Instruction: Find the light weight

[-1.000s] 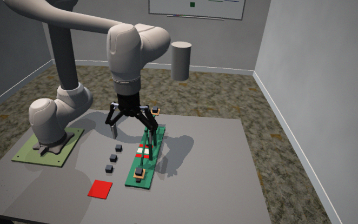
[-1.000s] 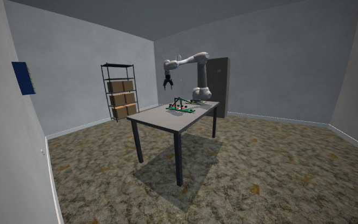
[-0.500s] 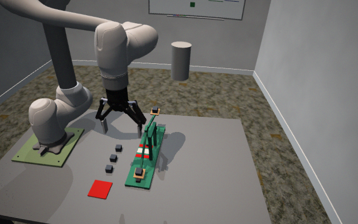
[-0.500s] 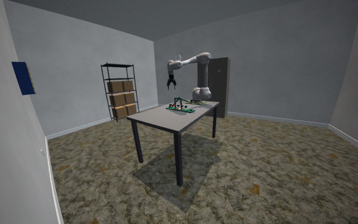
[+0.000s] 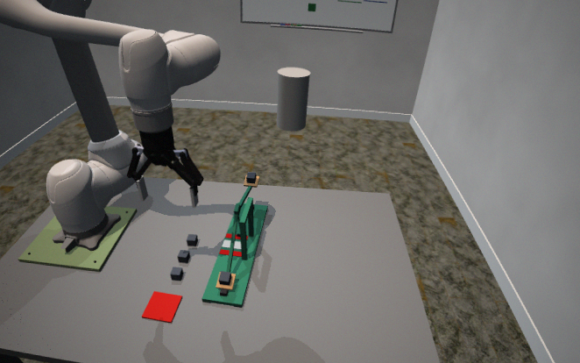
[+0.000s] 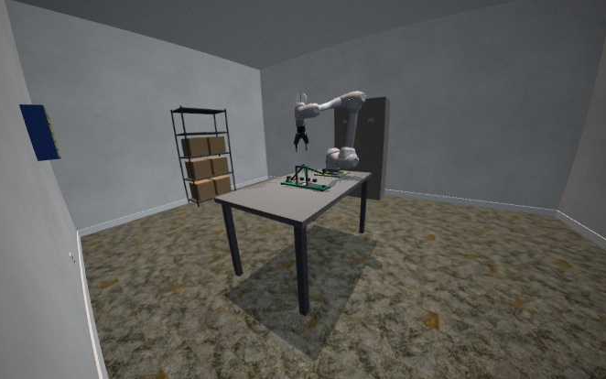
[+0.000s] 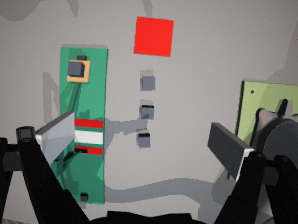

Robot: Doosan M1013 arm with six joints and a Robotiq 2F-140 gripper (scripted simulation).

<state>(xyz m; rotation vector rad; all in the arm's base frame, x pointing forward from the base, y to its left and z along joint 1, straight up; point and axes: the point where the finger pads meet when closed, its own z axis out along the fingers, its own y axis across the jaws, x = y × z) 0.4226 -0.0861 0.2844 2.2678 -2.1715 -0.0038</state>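
Now: hand 350 mm to the right of the dark weight, 140 mm short of it and 140 mm above it. From my hand the other things lie so: green rocker balance 200 mm below, 150 mm ahead, 140 mm to the left; then red dish 300 mm below, 140 mm to the right, 10 mm behind.
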